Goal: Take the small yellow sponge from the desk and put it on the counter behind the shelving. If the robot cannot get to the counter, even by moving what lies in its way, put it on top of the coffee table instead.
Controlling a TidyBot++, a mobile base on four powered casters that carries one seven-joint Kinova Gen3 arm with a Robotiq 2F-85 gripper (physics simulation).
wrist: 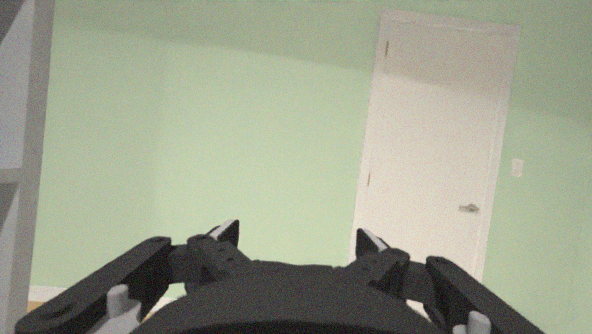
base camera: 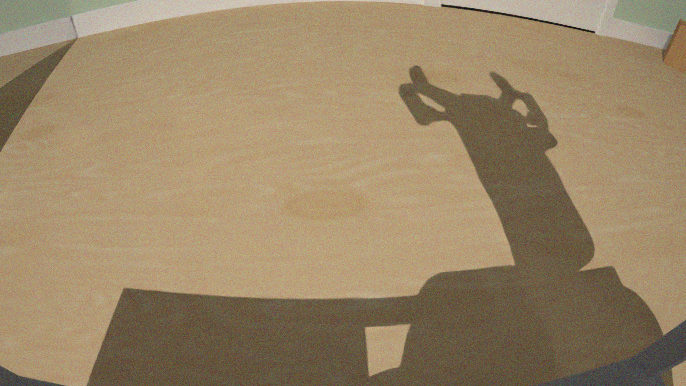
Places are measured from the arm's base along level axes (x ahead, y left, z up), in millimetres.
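Where they show: gripper, fingertip midpoint: (wrist: 297, 236).
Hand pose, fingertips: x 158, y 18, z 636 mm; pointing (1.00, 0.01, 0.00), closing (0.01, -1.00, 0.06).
After its pixels a point has its place.
My gripper (wrist: 297, 236) {x 158, y 18, z 636 mm} is open, with its two fingertips wide apart and the green wall behind them in the wrist view. Nothing is between the fingers. The grey shelving (wrist: 37, 150) {x 514, y 673, z 637 mm} stands at the left edge of the wrist view, where part of its upright and a shelf end show. The yellow sponge, the desk, the counter and the coffee table do not show in either view.
A white door (wrist: 430, 150) {x 1413, y -801, z 865 mm} is in the wall right of the gripper; its foot (base camera: 520, 12) {x 1411, y -760, z -371 mm} shows at the top of the base view. A brown box (base camera: 677, 50) {x 1204, y -1478, z -322 mm} stands at the right edge. The arm's shadow (base camera: 520, 175) {x 481, y -291, z -397 mm} lies on the wooden floor (base camera: 225, 150) {x 543, y 140, z -396 mm}.
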